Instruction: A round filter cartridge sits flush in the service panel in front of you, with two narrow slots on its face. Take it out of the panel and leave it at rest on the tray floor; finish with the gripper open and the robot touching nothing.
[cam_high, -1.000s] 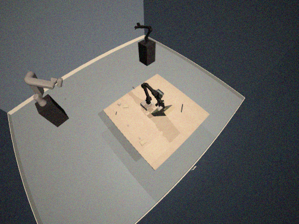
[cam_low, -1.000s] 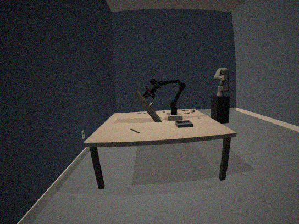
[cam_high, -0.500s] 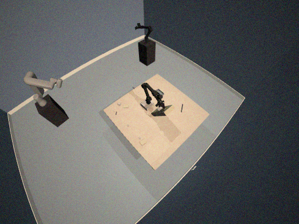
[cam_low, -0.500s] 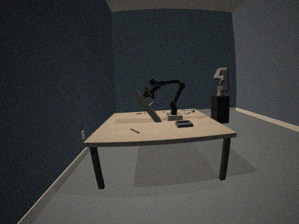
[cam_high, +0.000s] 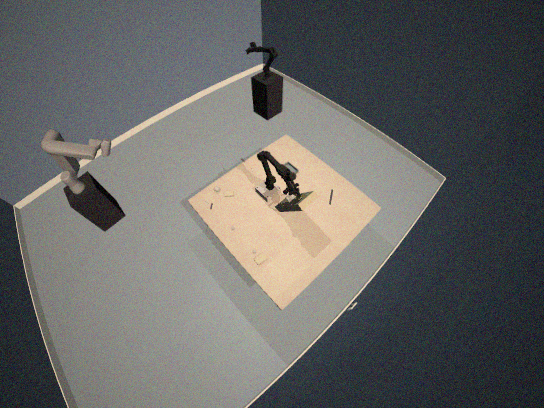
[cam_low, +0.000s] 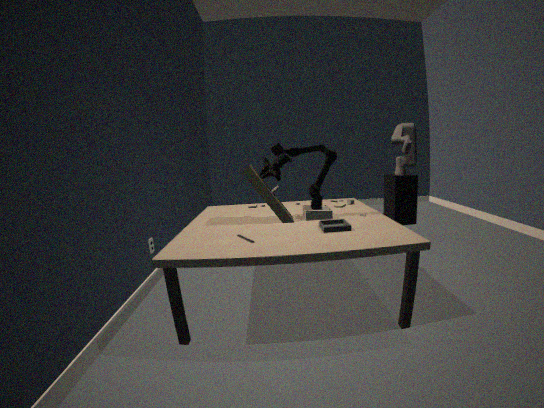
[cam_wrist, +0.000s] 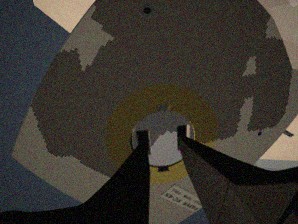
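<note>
Now: the round grey filter cartridge 20 mm ahead of my gripper tip and 10 mm below it. Also, from my gripper tip: dark tray 390 mm behind, 300 mm to the left, 270 mm below.
</note>
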